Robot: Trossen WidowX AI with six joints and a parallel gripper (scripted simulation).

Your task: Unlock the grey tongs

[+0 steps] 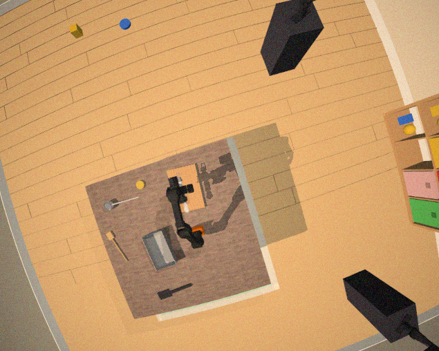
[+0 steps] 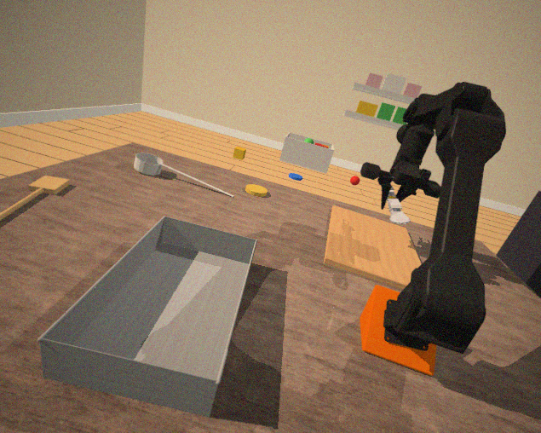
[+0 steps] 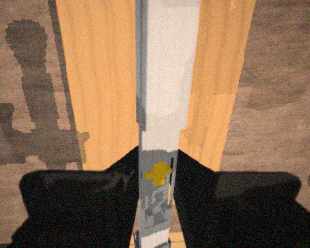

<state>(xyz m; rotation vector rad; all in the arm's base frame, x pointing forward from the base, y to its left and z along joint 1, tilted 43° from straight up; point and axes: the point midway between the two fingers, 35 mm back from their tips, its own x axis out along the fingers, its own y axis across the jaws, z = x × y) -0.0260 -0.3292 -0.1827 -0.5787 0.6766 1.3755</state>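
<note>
The wooden board is 10 cm below my gripper tip. Also, from my gripper tip: yellow lock piece 4 cm above; then black spatula 82 cm to the left, 42 cm ahead, 10 cm below; then grey roasting tin 42 cm to the left, 37 cm ahead, 7 cm below.
</note>
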